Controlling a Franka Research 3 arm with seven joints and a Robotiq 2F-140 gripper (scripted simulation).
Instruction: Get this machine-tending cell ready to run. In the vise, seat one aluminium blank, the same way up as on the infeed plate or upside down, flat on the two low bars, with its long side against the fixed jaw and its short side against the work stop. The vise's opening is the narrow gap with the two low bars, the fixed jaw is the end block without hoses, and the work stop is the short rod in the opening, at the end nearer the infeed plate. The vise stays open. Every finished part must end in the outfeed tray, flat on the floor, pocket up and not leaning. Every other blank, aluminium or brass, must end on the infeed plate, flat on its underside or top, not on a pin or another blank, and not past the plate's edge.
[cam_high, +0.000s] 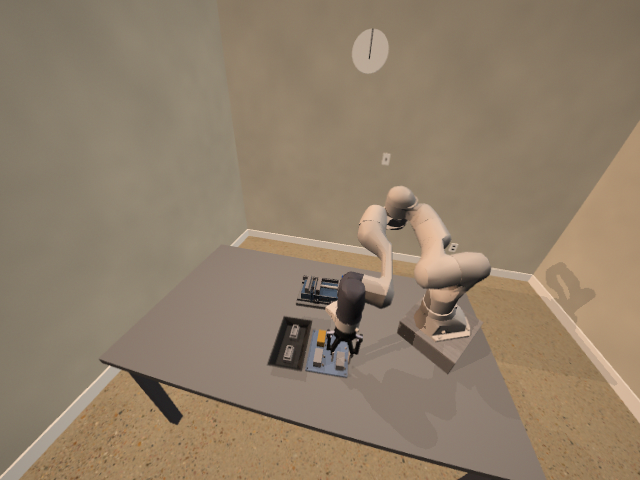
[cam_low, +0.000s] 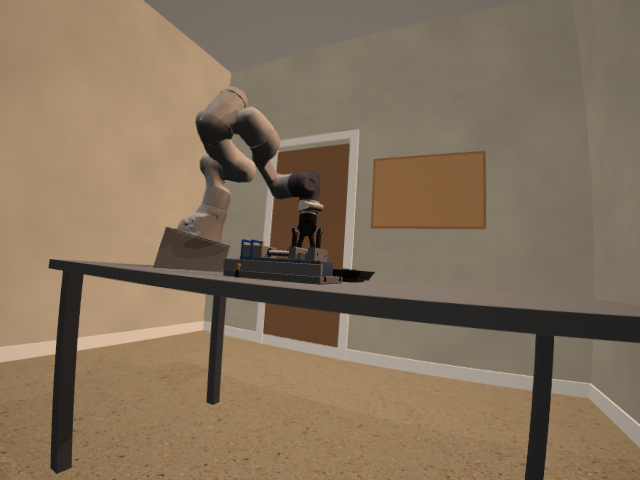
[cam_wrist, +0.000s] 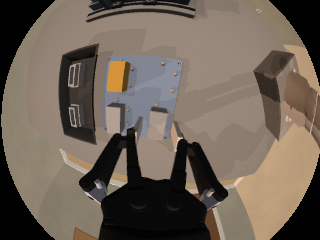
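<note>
Now: the brass blank 90 mm to the right of my hand, 90 mm ahead of it and 40 mm below it. Also, from my hand: vise: 370 mm to the right, 90 mm ahead, 30 mm below.
</note>
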